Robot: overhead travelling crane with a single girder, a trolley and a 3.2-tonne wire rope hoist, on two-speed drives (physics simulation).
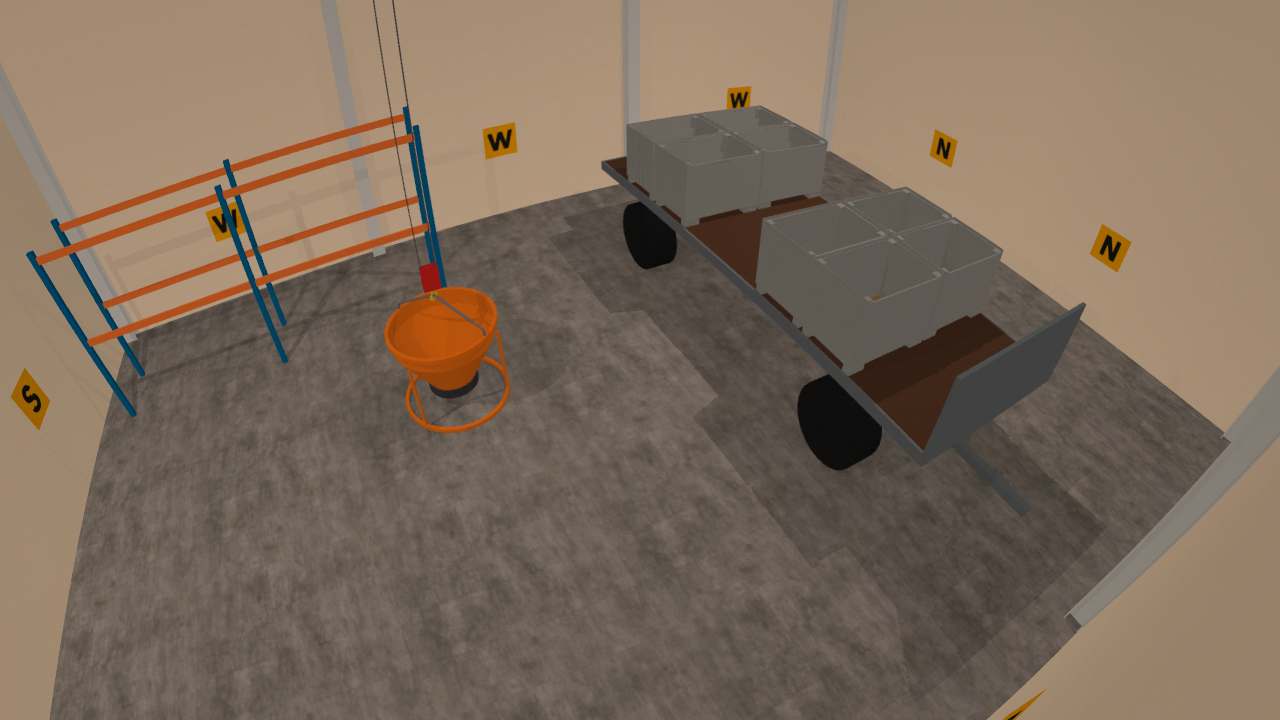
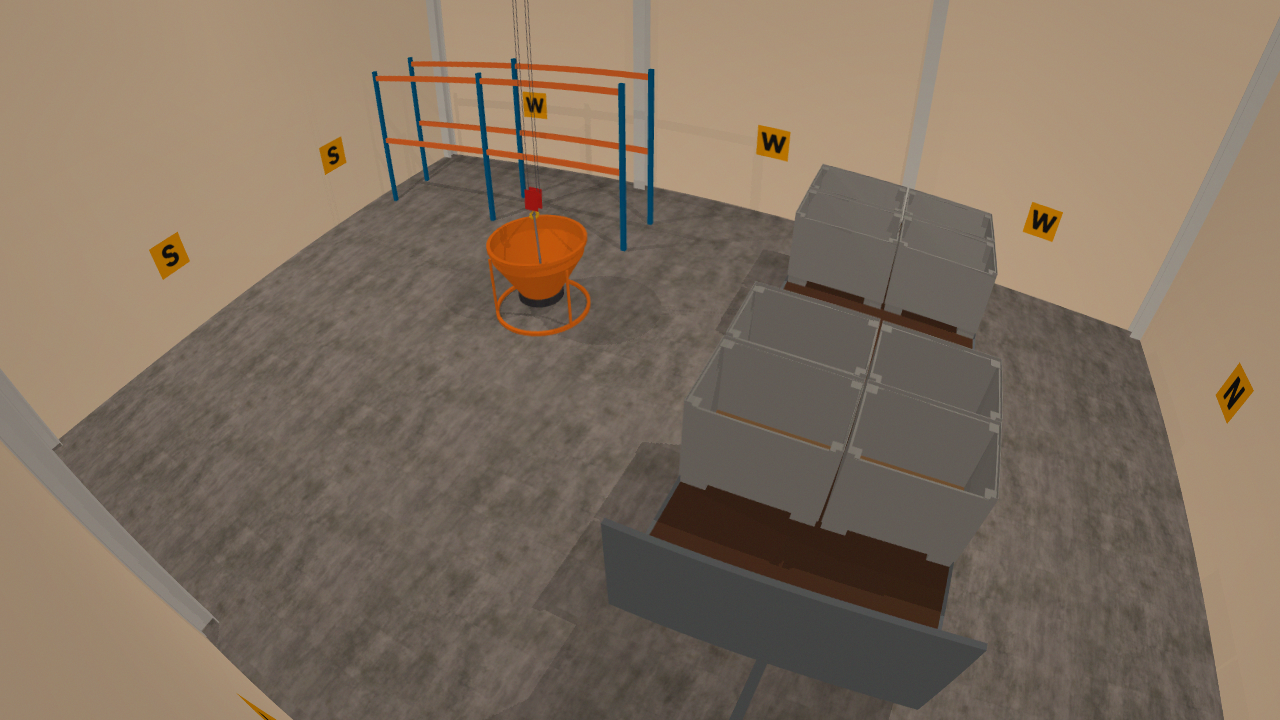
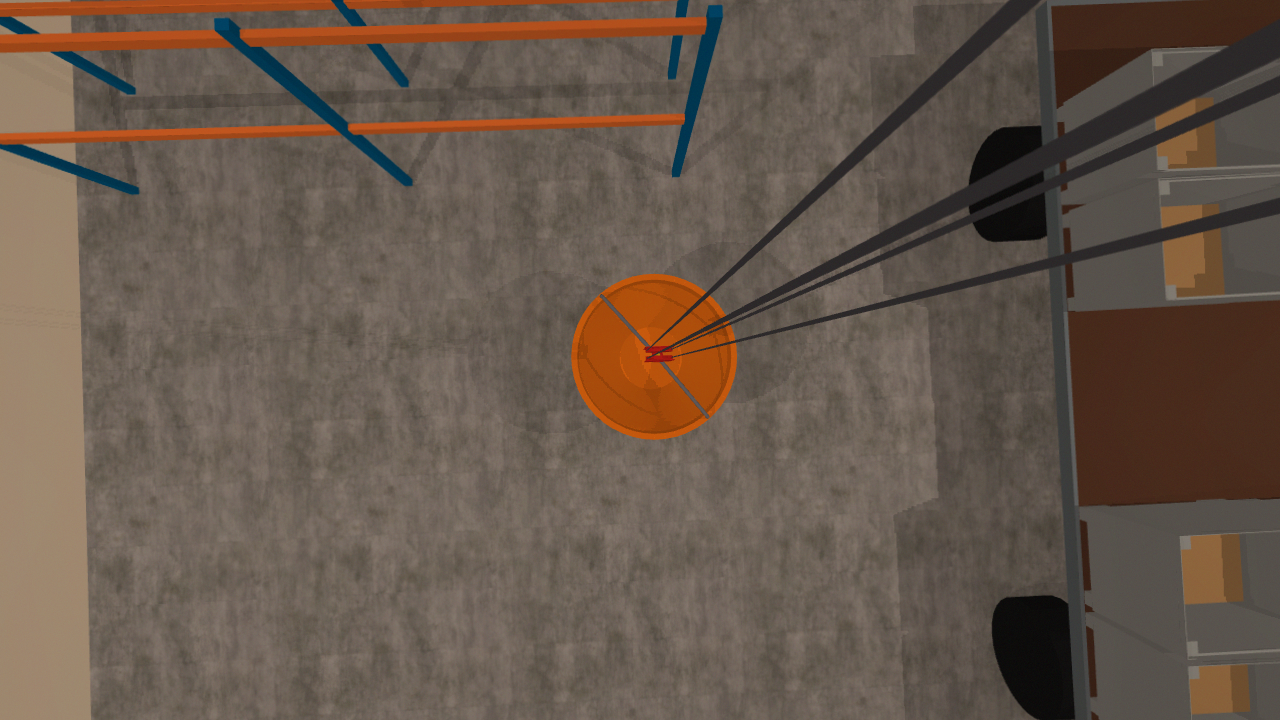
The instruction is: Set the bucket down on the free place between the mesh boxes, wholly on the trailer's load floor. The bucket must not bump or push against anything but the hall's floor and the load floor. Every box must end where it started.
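The orange bucket (image 1: 444,347) (image 2: 550,281) (image 3: 617,385) hangs upright from my hook (image 1: 433,294) (image 2: 534,214) (image 3: 658,354), under the red hook block, its grey bail on the hook. Its foot ring is off the floor; the shadows lie apart from it. It is between the rack and the trailer. The trailer's brown load floor (image 1: 732,243) (image 2: 939,331) (image 3: 1172,402) shows between two groups of grey mesh boxes: the group toward the W wall (image 1: 725,188) (image 2: 841,246) (image 3: 1109,268) and the group toward the headboard (image 1: 832,295) (image 2: 751,447) (image 3: 1132,573).
A blue and orange rack (image 1: 249,268) (image 2: 622,170) (image 3: 695,89) stands near the W wall, close to the bucket. The grey headboard (image 1: 1011,385) (image 2: 778,608) rises at the trailer's drawbar end. Black wheels (image 1: 838,425) (image 3: 1011,183) stick out at the trailer's side.
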